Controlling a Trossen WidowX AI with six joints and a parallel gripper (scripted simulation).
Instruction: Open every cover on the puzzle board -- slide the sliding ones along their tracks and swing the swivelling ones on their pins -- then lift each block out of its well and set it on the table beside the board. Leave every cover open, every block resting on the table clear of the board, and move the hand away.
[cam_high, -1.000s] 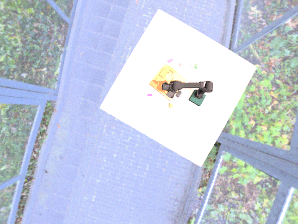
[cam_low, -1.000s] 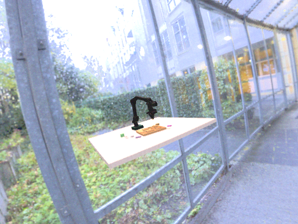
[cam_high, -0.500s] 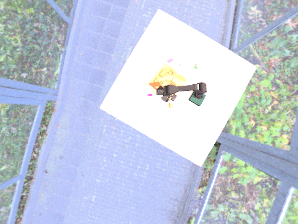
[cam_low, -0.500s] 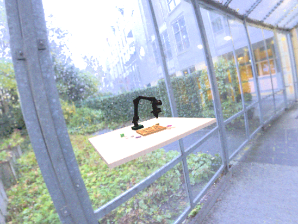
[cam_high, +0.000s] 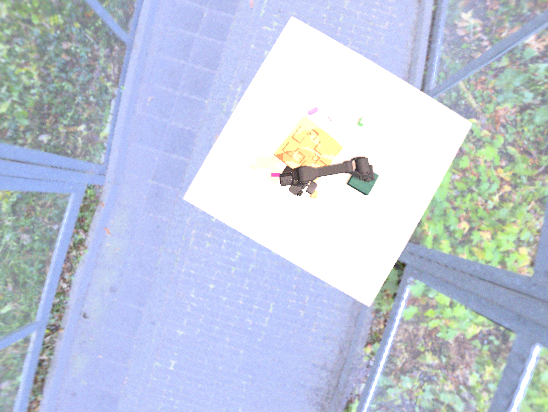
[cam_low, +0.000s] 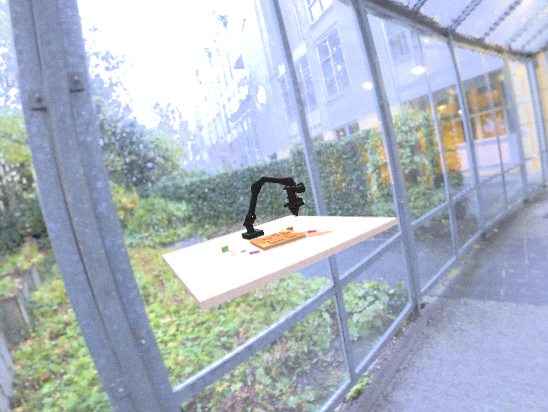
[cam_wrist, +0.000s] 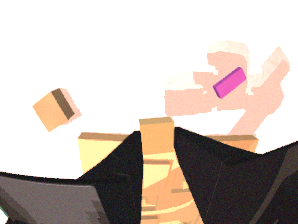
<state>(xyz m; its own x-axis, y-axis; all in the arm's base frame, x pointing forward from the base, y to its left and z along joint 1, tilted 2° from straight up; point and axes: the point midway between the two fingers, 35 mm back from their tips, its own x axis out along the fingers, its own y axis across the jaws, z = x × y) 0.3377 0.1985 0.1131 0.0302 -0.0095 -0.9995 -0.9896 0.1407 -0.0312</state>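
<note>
My gripper tip is now 20 mm short of the puzzle board, 200 mm to the left of it and 100 mm above it. From my gripper tip the other things lie so: lilac block 70 mm ahead, 440 mm to the right, 110 mm below; then green block 220 mm behind, 500 mm to the right, 100 mm below; then pink block 130 mm ahead, 110 mm below.
</note>
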